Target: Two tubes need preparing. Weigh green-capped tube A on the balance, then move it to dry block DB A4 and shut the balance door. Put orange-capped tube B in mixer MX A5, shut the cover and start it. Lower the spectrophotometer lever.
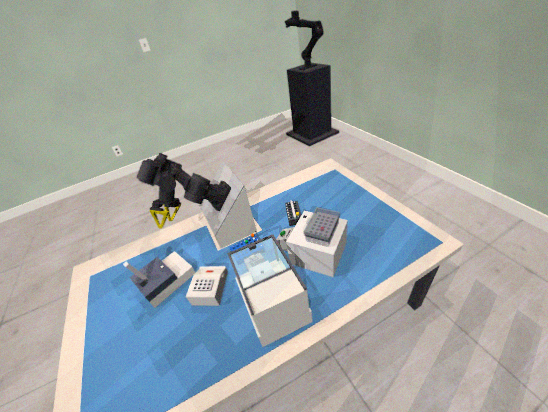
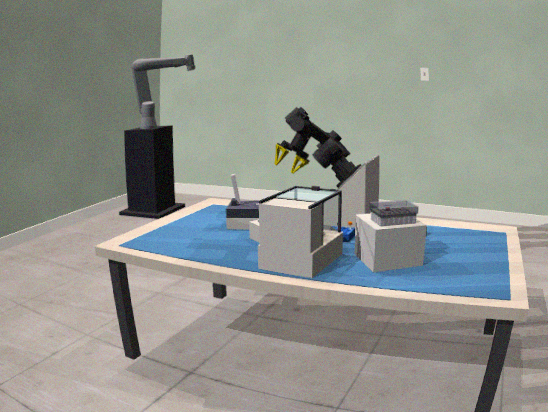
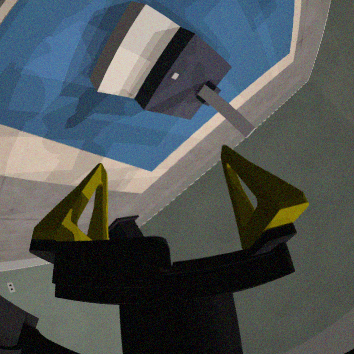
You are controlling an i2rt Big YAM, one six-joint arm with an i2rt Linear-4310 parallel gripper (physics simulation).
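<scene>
My gripper is open and empty, high above the table's back edge near the spectrophotometer. The green-capped tube and orange-capped tube are at a blue rack behind the balance. The balance is a large white box with glass panes; its door's exact position is unclear. The white dry block has a hole grid. The mixer has a clear cover over its grey block. The spectrophotometer has its lever raised.
A black rack with white and yellow items stands behind the mixer. A small panel with a green button sits beside the mixer. The angled arm mount stands at the back edge. Another arm stands on a far pedestal.
</scene>
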